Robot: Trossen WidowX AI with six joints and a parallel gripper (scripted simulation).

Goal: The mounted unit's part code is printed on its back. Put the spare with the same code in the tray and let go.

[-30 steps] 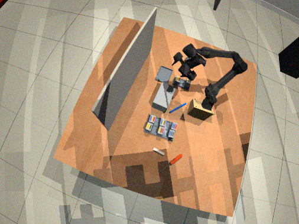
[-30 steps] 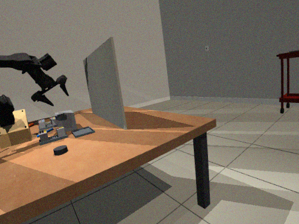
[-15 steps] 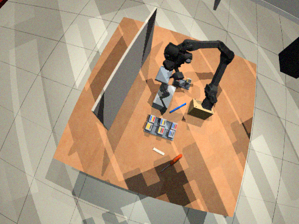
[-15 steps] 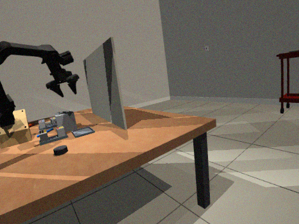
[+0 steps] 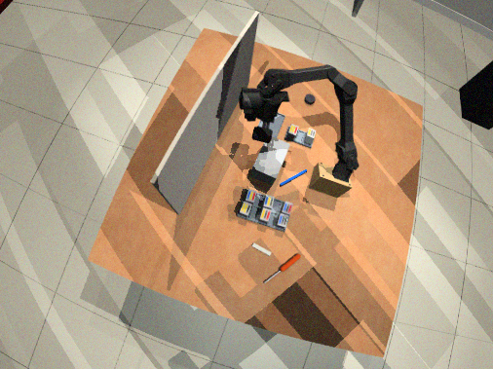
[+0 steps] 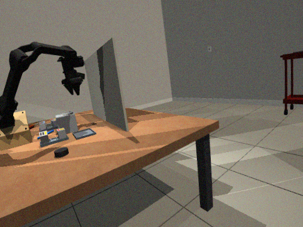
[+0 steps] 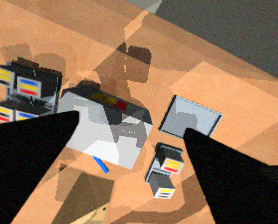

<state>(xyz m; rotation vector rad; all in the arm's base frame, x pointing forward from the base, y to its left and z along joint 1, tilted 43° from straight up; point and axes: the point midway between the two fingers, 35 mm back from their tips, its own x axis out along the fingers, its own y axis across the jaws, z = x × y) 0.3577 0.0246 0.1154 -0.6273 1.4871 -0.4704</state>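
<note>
Now: the grey rack 20 cm below my gripper tip, 18 cm behind it and 12 cm to the right of it. The rest, counted from my gripper tip: grey tray (20 cm below, 15 cm to the right, 4 cm behind); mounted unit (15 cm below, 7 cm behind, 6 cm to the left); grey panel (17 cm ahead, 2 cm above, 1 cm to the left).
</note>
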